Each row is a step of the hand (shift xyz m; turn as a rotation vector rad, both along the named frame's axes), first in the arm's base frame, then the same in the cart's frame.
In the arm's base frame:
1: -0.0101 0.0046 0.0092 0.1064 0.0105 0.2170
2: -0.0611 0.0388 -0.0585 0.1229 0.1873 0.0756
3: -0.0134 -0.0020 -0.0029 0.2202 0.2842 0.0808
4: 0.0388 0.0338 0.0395 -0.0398 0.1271 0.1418
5: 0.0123 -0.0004 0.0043 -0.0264 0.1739 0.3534
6: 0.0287 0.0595 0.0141 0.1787 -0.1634 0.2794
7: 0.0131 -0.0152 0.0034 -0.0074 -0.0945 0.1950
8: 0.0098 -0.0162 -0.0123 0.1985 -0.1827 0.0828
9: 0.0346 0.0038 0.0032 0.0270 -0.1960 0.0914
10: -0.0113 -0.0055 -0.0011 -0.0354 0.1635 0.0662
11: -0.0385 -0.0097 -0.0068 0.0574 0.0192 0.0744
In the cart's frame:
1: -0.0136 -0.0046 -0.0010 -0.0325 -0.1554 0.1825
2: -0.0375 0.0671 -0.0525 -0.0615 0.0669 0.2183
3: -0.0065 0.0004 -0.0122 -0.0553 0.1290 0.3407
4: -0.0116 -0.0071 0.0634 -0.1653 -0.0294 0.0982
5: 0.0066 -0.0030 0.0108 -0.2792 -0.1615 0.2276
6: -0.0220 0.0284 0.0572 0.0901 -0.3113 0.1779
7: 0.0162 -0.0118 0.0037 -0.0374 -0.2105 0.0362
8: 0.0216 -0.0005 -0.0064 0.2034 -0.1718 0.0936
9: 0.0196 0.0015 0.0289 0.0920 -0.1943 -0.0359
10: -0.0039 -0.0032 -0.0116 -0.1497 0.0521 0.0852
11: -0.0171 -0.0026 -0.0364 -0.0062 -0.0424 0.0858

